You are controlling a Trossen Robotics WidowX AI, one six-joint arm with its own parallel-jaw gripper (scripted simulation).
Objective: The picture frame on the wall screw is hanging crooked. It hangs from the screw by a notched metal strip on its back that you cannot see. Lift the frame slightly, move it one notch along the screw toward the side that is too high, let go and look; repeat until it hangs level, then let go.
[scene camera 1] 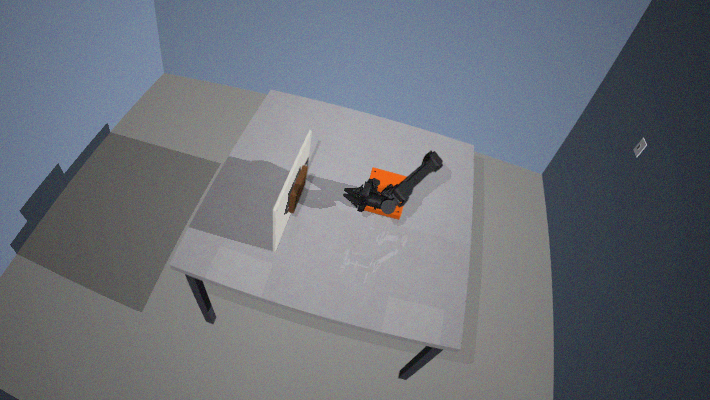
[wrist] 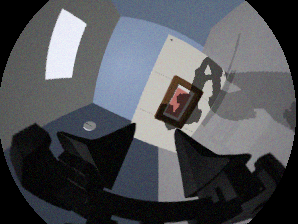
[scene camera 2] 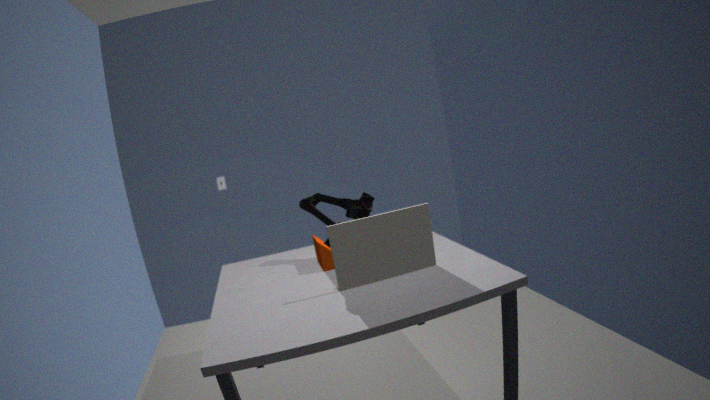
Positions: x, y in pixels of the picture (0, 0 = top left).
Scene:
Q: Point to a white wall panel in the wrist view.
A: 177, 58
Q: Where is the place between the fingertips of my gripper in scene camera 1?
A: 343, 192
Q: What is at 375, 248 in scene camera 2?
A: A white wall panel.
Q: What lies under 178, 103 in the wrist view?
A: A picture frame.

